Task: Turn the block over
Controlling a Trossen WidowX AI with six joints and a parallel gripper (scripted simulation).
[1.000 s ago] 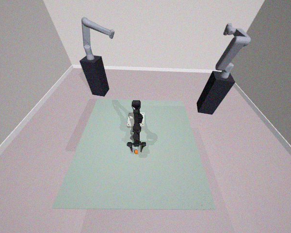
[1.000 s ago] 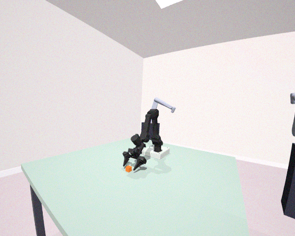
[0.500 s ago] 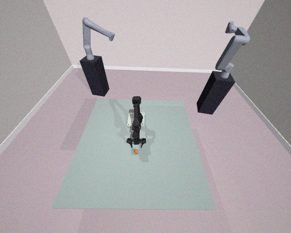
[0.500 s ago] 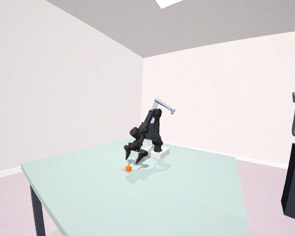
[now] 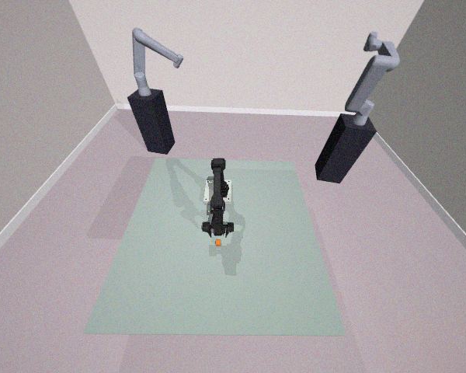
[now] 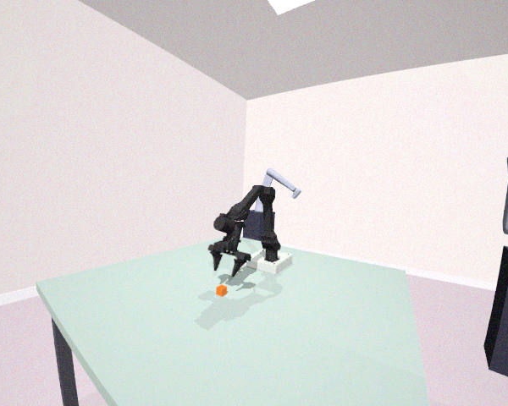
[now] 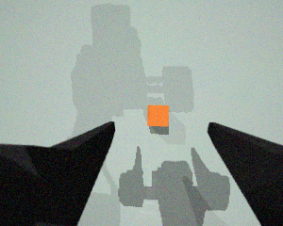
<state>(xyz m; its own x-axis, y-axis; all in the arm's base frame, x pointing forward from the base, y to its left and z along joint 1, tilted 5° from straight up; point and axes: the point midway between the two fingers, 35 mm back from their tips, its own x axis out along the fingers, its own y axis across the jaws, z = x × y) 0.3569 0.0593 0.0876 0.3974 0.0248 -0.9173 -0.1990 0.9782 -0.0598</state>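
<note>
The small orange block lies 7 cm below my gripper tip.
</note>
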